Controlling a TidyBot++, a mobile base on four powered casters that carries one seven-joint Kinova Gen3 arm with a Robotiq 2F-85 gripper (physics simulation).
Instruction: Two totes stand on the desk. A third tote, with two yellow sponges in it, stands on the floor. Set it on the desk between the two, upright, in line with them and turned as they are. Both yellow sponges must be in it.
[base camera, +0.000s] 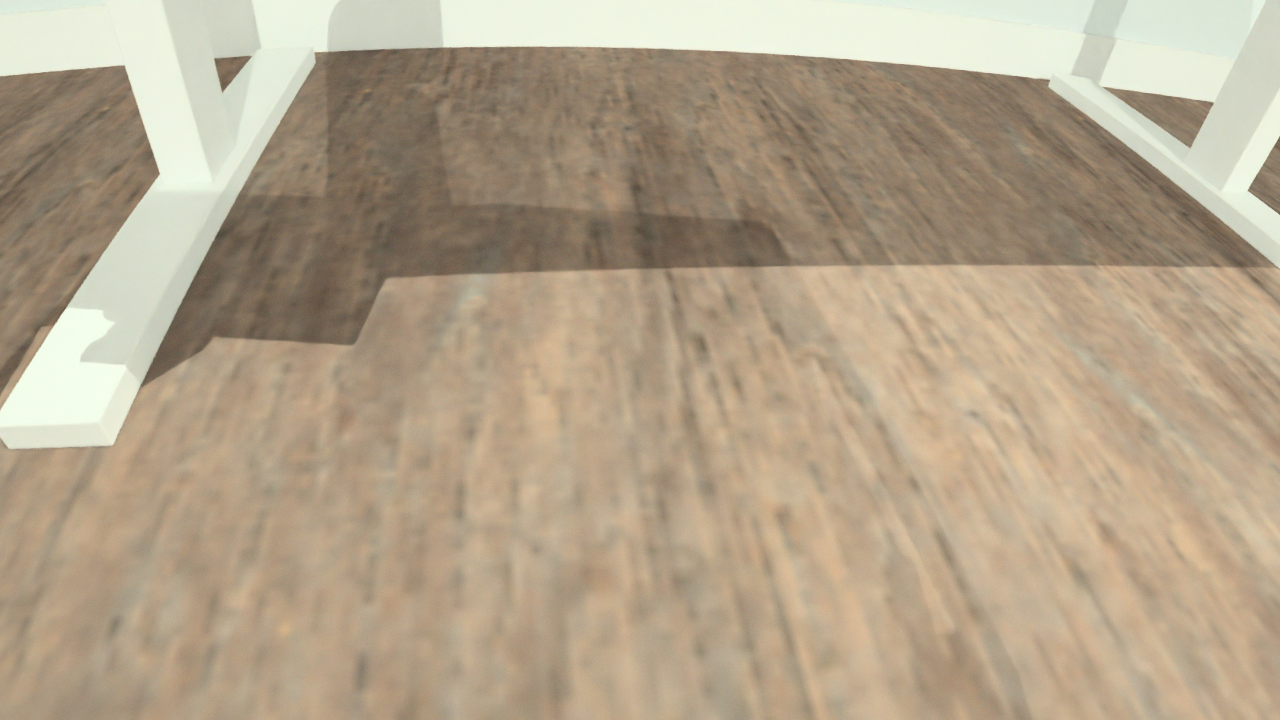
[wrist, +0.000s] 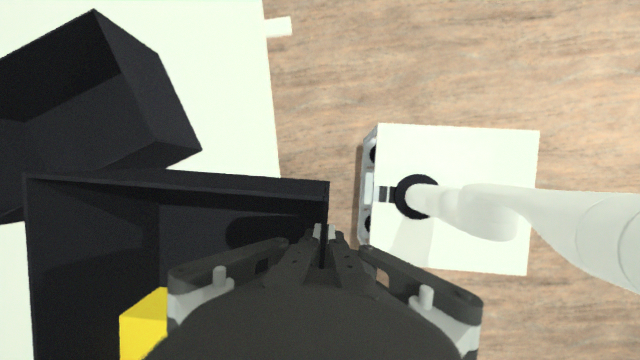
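Note:
A black tote (wrist: 225, 189) fills the lower left of the wrist view. My gripper (wrist: 324, 234) is shut on its right wall, near a corner. One yellow sponge (wrist: 142, 322) shows partly inside it; the second sponge does not show, and my gripper hides part of the inside. Another black tote (wrist: 145, 105) is at the upper left over the white desk (wrist: 230, 75), turned at an angle to the held one. The held tote overlaps its near side in the view; I cannot tell if they touch. The remaining tote does not show.
My white-topped base (wrist: 455, 155) and part of my arm (wrist: 565, 210) are right of the held tote, beyond a strip of floor (wrist: 320, 100). In the base camera, a white desk foot (base camera: 152, 241) stands at the left and another (base camera: 1154, 143) at the right, before the wall.

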